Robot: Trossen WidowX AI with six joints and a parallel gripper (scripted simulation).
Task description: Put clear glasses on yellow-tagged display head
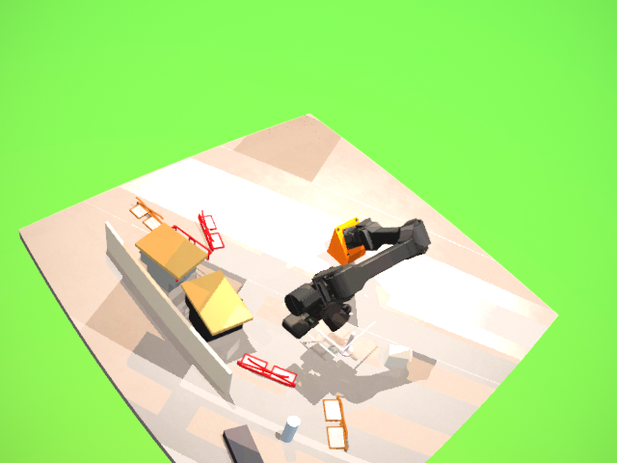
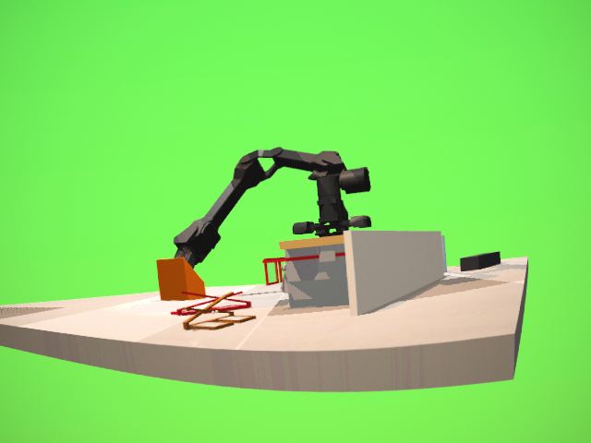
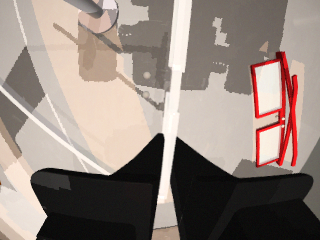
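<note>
Now: the peg 90 mm behind my gripper tip, 80 mm to the left of it and 40 mm below it. Also, from my gripper tip: pale wall panel (310 mm ahead, 250 mm to the right, 10 mm below); then black display head (160 mm ahead, 160 mm to the right, 10 mm below); then white cube (190 mm behind, 170 mm to the left, 40 mm below).
</note>
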